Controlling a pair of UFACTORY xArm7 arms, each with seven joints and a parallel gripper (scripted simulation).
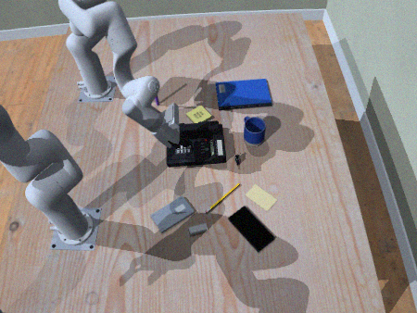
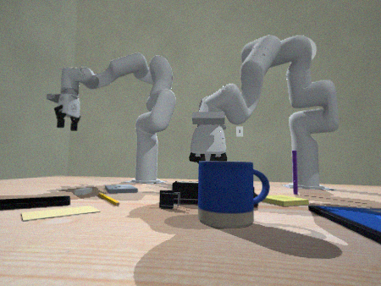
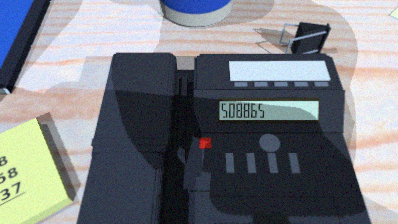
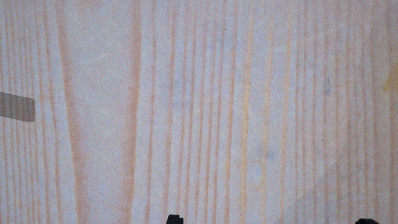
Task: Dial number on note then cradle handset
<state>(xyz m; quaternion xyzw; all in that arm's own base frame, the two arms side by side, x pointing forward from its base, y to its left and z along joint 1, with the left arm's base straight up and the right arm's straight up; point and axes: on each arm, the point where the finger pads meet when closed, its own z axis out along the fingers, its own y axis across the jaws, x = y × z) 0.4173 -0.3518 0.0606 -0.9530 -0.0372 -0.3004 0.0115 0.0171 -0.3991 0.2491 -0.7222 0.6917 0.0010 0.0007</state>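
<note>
My left gripper is now 3 cm short of the handset, 7 cm to the right of it and 1 cm above it. From my left hand the other things lie so: binder clip: 19 cm ahead, 6 cm to the right, 4 cm below; then purple stick: 12 cm behind, 26 cm to the left, 1 cm above; then yellow note: 5 cm ahead, 17 cm to the left, 6 cm below.
</note>
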